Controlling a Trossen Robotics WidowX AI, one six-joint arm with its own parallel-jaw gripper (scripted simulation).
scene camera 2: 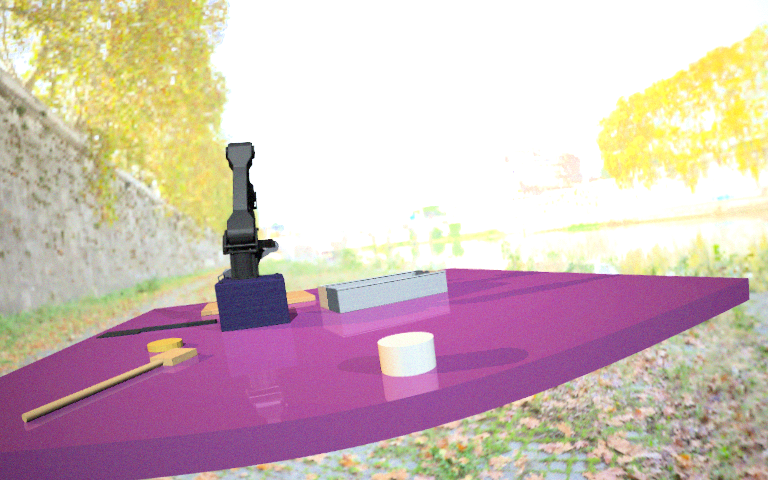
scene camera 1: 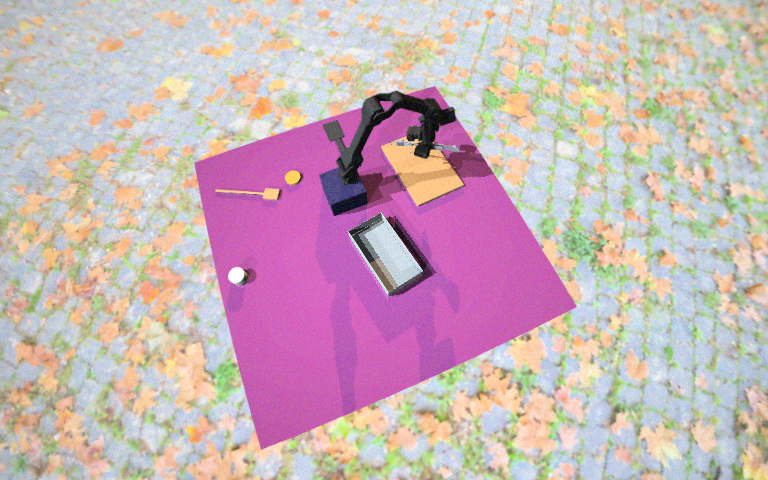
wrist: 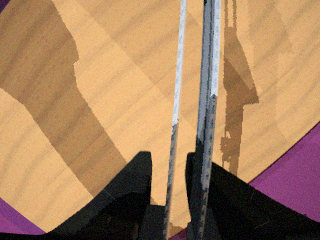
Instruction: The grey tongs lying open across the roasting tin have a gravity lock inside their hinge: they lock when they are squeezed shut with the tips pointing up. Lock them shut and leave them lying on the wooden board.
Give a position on a white cylinder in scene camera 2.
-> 406,354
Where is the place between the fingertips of the gripper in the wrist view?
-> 167,162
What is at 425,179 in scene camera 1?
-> A wooden board.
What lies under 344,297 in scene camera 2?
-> A roasting tin.
